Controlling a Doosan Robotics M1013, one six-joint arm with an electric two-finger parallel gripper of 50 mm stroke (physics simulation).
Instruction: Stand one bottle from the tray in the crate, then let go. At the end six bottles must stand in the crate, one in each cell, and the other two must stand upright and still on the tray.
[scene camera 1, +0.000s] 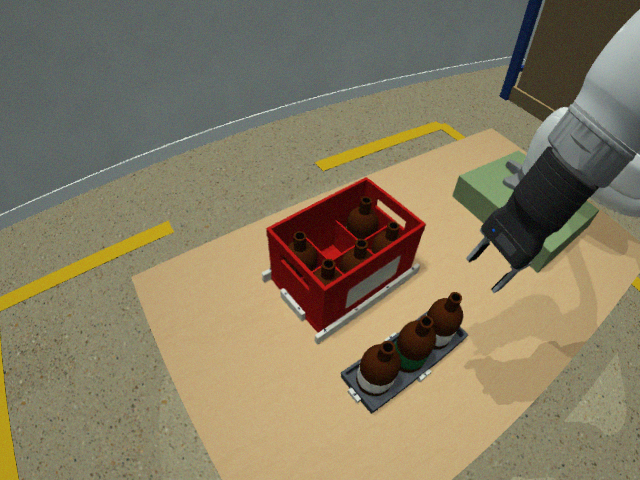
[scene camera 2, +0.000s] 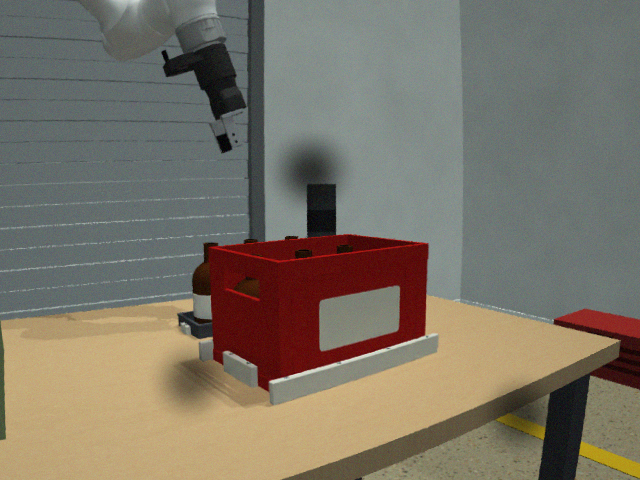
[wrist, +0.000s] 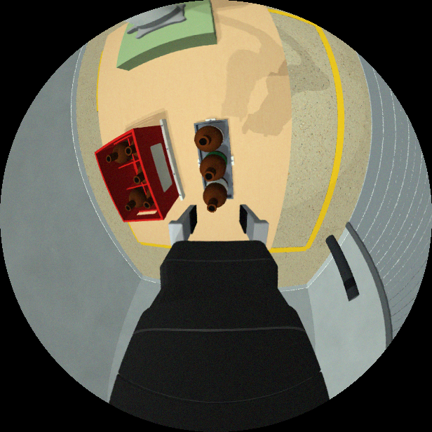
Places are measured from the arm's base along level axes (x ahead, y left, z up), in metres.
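Where they show: gripper, between the fingertips: (scene camera 1: 483, 274) (scene camera 2: 231, 149).
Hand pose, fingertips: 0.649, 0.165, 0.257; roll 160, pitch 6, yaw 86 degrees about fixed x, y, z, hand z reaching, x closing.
Things, the pixels of their top centre, and the offset from my fingertips, as dx, dy, dz. Level surfaces: height alone.
- red crate, centre of its top: (scene camera 2: 319, 245) (scene camera 1: 348, 225) +0.004, -0.292, -0.159
- dark tray, centre of its top: (scene camera 2: 253, 308) (scene camera 1: 409, 353) +0.018, -0.043, -0.308
- wooden table, height of its surface: dz -0.334
The red crate (scene camera 1: 333, 304) (scene camera 2: 299, 310) (wrist: 146, 145) holds several upright brown bottles. In scene camera 1, the middle cell of its far row is empty. Three bottles stand upright on the dark tray (scene camera 1: 374, 403) (scene camera 2: 195, 326) (wrist: 227, 132): a white-labelled one (scene camera 1: 379, 366) (wrist: 215, 195) at the left end, a green-labelled one (scene camera 1: 416, 341) (wrist: 212, 166) in the middle, and a white-labelled one (scene camera 1: 444, 315) (scene camera 2: 202, 284) (wrist: 208, 138) at the right end. My gripper (scene camera 1: 482, 273) (scene camera 2: 228, 147) (wrist: 217, 213) is open and empty, tilted, above bottle height and apart from the bottles. Crate walls hide the lower parts of its bottles.
A green block (scene camera 1: 470, 198) (wrist: 170, 45) stands at the arm's base on the wooden table (scene camera 1: 206, 320). White strips (scene camera 1: 361, 307) (scene camera 2: 356, 364) (wrist: 172, 162) edge the crate's base, and small white clips (scene camera 1: 354, 395) sit at the tray's edges.
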